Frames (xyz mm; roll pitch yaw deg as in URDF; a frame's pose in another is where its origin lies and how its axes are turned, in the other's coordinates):
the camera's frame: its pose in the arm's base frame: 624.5 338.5 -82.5 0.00 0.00 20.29
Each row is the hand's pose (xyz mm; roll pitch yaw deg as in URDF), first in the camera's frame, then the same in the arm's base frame.
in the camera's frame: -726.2 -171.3 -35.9 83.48 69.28 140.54
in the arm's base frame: 2.8 -74.0 -118.4 83.48 69.28 160.83
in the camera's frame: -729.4 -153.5 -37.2 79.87 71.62 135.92
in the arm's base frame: -6.4 -58.4 -119.7 79.87 71.62 156.21
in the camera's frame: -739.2 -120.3 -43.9 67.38 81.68 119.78
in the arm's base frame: -27.1 -30.7 -126.4 67.38 81.68 140.07
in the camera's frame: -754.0 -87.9 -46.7 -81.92 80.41 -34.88
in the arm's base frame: -52.2 -5.4 -129.2 -81.92 80.41 -14.59
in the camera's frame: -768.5 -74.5 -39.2 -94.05 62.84 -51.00
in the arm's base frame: -70.5 2.1 -121.7 -94.05 62.84 -30.71
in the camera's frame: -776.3 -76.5 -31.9 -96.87 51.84 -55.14
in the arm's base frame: -77.1 -2.5 -114.4 -96.87 51.84 -34.85
